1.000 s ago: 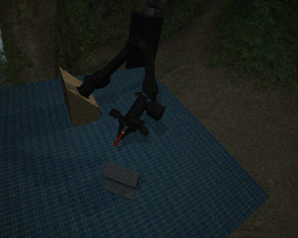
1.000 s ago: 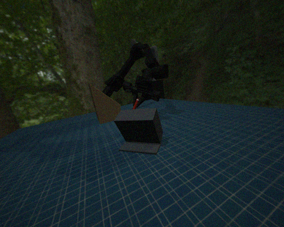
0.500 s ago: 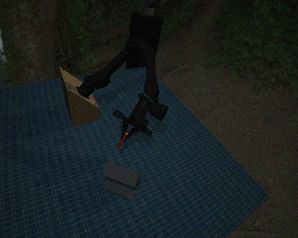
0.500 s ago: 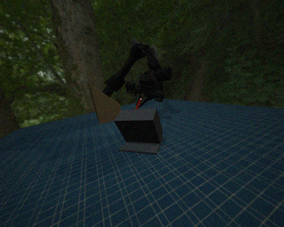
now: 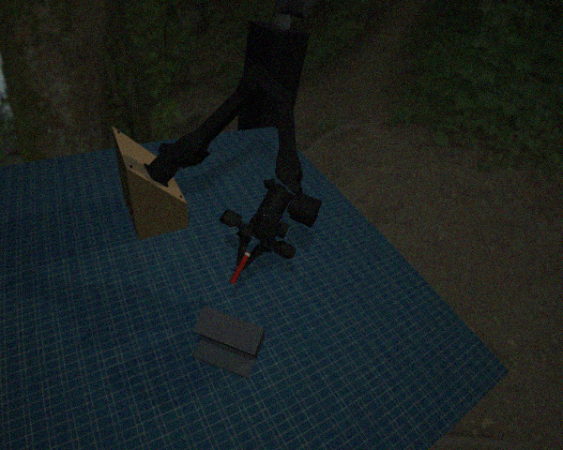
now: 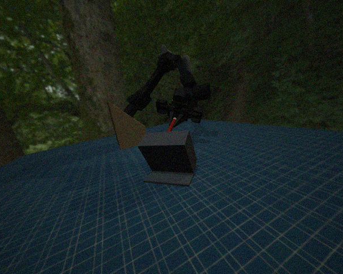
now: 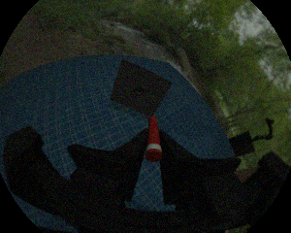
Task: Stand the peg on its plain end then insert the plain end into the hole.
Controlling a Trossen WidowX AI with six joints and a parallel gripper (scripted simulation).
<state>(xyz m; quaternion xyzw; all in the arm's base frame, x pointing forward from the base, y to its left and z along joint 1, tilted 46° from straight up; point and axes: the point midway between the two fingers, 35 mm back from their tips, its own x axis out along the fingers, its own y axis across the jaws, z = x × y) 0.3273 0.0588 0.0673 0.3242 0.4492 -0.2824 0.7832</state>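
Right now my gripper tip is 11 cm short of the dark grey sloped panel, 9 cm to the left of it and 5 cm above it. Round my gripper tip: red peg 1 cm to the left, 1 cm behind, 1 cm above.
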